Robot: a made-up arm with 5 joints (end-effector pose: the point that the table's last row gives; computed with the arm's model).
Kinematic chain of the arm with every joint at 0, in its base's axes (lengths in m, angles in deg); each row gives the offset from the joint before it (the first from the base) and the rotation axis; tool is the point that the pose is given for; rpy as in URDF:
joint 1: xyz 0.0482 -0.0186 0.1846 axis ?
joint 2: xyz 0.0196 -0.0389 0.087 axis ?
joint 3: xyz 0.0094 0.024 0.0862 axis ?
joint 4: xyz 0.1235 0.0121 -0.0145 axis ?
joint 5: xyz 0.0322 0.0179 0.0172 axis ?
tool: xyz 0.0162 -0.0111 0.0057 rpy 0 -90 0
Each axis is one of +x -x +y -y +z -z.
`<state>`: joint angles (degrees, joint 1 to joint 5).
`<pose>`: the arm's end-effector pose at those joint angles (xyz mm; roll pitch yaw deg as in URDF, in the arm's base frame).
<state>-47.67 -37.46 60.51 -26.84 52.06</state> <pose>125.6 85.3 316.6 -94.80 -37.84 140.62</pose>
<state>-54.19 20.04 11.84 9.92 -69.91</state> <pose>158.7 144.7 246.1 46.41 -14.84 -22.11</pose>
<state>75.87 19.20 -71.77 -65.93 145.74</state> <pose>100.2 -112.6 472.8 163.00 -23.23 -38.09</pose>
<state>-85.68 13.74 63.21 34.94 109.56</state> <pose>29.3 51.8 175.0 20.74 -7.17 -166.07</pose>
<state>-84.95 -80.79 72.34 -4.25 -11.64</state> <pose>54.2 84.3 329.2 138.16 -72.84 -51.91</pose>
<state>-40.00 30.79 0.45 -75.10 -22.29</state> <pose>193.7 106.9 311.1 158.46 -41.85 -109.39</pose>
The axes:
joint 1: -z
joint 2: +y
joint 3: +y
joint 4: +y
joint 5: -x

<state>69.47 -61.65 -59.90 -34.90 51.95</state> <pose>4.0 135.9 426.0 118.96 34.40 37.90</pose>
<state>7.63 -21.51 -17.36 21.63 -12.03</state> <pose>189.5 -34.4 455.3 146.11 -69.08 -151.91</pose>
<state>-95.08 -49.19 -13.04 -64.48 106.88</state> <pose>26.2 -39.7 460.7 144.49 -10.00 171.41</pose>
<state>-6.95 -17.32 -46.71 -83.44 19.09</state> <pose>62.4 -10.3 465.3 152.85 52.82 154.19</pose>
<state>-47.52 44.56 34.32 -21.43 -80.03</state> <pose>129.4 81.3 165.6 32.16 -5.34 -34.05</pose>
